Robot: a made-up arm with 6 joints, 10 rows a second.
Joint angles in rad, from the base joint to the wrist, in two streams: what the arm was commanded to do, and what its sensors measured. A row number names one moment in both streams.
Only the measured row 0 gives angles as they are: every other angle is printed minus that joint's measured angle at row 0.
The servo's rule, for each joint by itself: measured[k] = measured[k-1] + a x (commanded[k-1-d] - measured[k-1]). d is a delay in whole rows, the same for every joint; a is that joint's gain. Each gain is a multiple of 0.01, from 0.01 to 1. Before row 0 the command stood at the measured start. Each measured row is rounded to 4 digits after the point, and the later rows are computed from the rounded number. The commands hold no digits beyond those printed.
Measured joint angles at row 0:
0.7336 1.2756 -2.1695 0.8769 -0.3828 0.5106
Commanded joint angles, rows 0 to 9:
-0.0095 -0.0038 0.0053 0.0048 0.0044 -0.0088
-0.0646 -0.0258 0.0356 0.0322 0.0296 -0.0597
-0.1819 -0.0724 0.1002 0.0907 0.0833 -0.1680
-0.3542 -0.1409 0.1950 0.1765 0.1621 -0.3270
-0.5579 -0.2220 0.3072 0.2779 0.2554 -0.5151
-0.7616 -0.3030 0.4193 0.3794 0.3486 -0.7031
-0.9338 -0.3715 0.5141 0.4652 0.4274 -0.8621
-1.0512 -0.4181 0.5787 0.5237 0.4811 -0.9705
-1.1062 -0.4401 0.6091 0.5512 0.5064 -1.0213
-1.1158 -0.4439 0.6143 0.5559 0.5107 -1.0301
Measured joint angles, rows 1 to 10:
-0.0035 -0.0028 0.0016 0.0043 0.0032 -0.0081
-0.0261 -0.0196 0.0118 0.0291 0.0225 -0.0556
-0.0837 -0.0581 0.0383 0.0839 0.0669 -0.1590
-0.1838 -0.1185 0.0853 0.1663 0.1364 -0.3136
-0.3222 -0.1941 0.1519 0.2656 0.2233 -0.4990
-0.4848 -0.2736 0.2321 0.3669 0.3148 -0.6868
-0.6509 -0.3451 0.3167 0.4544 0.3970 -0.8481
-0.7990 -0.3984 0.3953 0.5161 0.4584 -0.9607
-0.9127 -0.4288 0.4594 0.5473 0.4934 -1.0165
-0.9878 -0.4398 0.5059 0.5550 0.5060 -1.0290
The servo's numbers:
d 0
a 0.37 0.73 0.30 0.89 0.73 0.92

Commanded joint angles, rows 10 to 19:
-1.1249 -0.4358 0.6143 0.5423 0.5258 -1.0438
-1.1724 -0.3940 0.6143 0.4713 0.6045 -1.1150
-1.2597 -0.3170 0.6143 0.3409 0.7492 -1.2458
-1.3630 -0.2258 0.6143 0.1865 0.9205 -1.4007
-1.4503 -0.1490 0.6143 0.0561 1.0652 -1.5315
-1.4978 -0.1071 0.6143 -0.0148 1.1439 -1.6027
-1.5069 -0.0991 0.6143 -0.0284 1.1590 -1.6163
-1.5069 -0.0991 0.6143 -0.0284 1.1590 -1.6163
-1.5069 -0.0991 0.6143 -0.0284 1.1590 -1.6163
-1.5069 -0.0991 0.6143 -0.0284 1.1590 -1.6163
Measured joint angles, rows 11 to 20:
-1.0385 -0.4369 0.5384 0.5437 0.5205 -1.0426
-1.0880 -0.4056 0.5612 0.4793 0.5818 -1.1092
-1.1515 -0.3409 0.5771 0.3561 0.7040 -1.2349
-1.2298 -0.2569 0.5883 0.2052 0.8620 -1.3874
-1.3114 -0.1781 0.5961 0.0725 1.0103 -1.5200
-1.3804 -0.1263 0.6016 -0.0052 1.1078 -1.5961
-1.4272 -0.1064 0.6054 -0.0258 1.1452 -1.6147
-1.4567 -0.1011 0.6081 -0.0281 1.1553 -1.6162
-1.4753 -0.0996 0.6100 -0.0284 1.1580 -1.6163
-1.4870 -0.0992 0.6113 -0.0284 1.1587 -1.6163

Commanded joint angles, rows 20 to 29:
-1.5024 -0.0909 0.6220 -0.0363 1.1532 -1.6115
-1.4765 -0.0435 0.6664 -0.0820 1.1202 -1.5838
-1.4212 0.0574 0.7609 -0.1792 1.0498 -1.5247
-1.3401 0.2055 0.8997 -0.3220 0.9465 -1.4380
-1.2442 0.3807 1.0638 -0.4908 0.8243 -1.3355
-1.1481 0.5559 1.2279 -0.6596 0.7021 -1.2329
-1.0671 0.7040 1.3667 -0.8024 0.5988 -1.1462
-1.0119 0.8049 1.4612 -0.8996 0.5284 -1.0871
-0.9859 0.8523 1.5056 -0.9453 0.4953 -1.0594
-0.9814 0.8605 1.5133 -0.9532 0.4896 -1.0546
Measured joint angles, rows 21 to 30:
-1.4927 -0.0931 0.6145 -0.0354 1.1547 -1.6119
-1.4867 -0.0569 0.6301 -0.0769 1.1295 -1.5860
-1.4625 0.0265 0.6693 -0.1679 1.0713 -1.5296
-1.4172 0.1572 0.7384 -0.3050 0.9802 -1.4453
-1.3532 0.3204 0.8360 -0.4704 0.8664 -1.3443
-1.2773 0.4923 0.9536 -0.6388 0.7465 -1.2418
-1.1995 0.6468 1.0775 -0.7844 0.6387 -1.1538
-1.1301 0.7622 1.1926 -0.8869 0.5582 -1.0924
-1.0767 0.8280 1.2865 -0.9389 0.5123 -1.0620
-1.0414 0.8517 1.3545 -0.9516 0.4957 -1.0552

